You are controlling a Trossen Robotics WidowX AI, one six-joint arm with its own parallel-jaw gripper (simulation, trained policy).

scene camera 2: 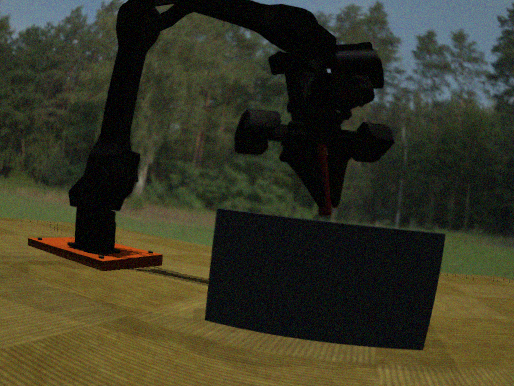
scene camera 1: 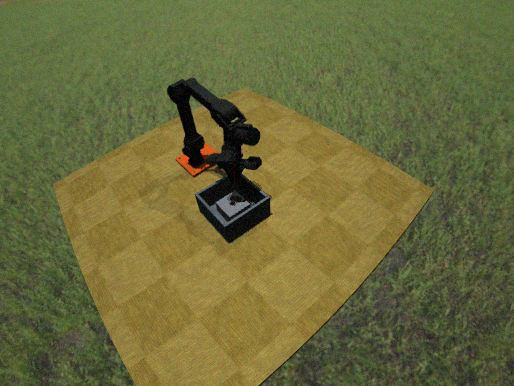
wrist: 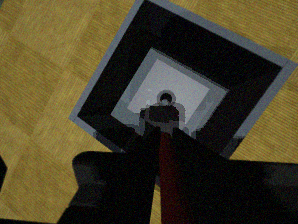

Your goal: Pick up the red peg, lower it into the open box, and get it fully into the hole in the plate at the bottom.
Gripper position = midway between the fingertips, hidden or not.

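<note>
Scene camera 2: my gripper (scene camera 2: 329, 206), dark grey box (scene camera 2: 316, 280). Scene camera 2 misses the grey plate, hidden by the dark grey box. Scene camera 1: my gripper (scene camera 1: 234, 184), dark grey box (scene camera 1: 259, 201). Wrist view: my gripper (wrist: 166, 131), dark grey box (wrist: 243, 76), grey plate (wrist: 186, 94).
</note>
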